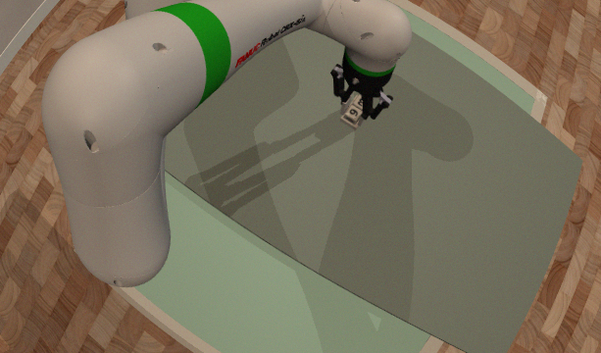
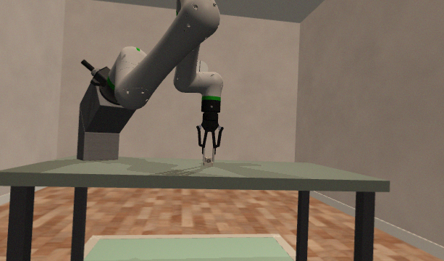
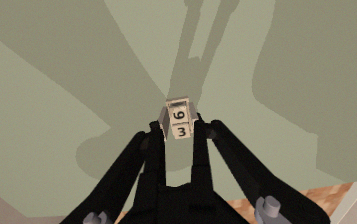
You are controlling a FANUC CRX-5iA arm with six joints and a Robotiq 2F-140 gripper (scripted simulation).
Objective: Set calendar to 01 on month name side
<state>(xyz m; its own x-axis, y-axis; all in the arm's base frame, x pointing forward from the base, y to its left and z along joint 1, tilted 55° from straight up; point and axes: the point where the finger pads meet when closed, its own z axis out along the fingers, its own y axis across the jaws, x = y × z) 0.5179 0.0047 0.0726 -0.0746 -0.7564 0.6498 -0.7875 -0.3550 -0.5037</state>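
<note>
The calendar tray lies 2 cm to the left of my hand and 4 cm below it.
</note>
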